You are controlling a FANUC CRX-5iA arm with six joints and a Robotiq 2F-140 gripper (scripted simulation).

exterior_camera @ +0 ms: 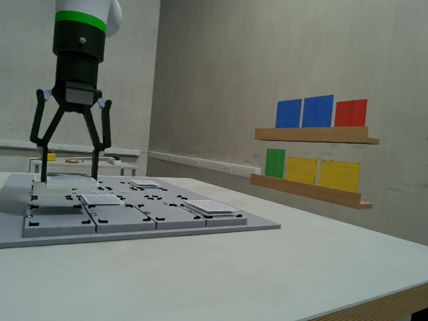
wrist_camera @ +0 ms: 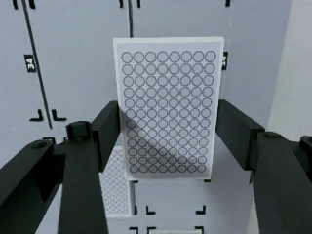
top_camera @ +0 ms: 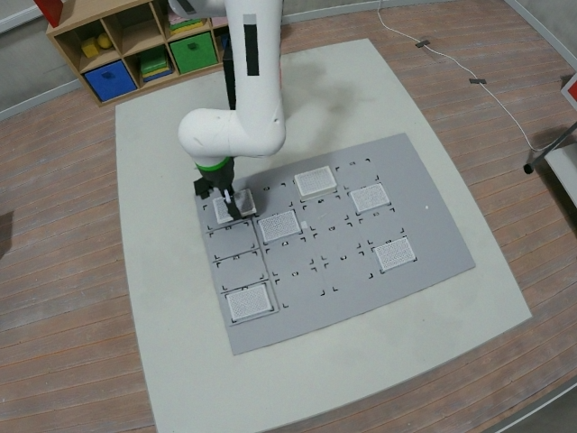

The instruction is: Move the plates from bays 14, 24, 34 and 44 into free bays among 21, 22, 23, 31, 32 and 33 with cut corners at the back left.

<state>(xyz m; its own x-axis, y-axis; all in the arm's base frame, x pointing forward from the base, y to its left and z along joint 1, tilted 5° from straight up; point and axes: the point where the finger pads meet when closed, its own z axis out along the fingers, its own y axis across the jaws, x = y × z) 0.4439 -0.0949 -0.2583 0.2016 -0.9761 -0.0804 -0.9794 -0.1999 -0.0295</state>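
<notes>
Now: the sealed plate 210 mm ahead of my hand, 500 mm to the left of it and 90 mm below it. Also, from my hand: sealed deep-well block 80 mm behind, 280 mm to the left, 80 mm below.
</notes>
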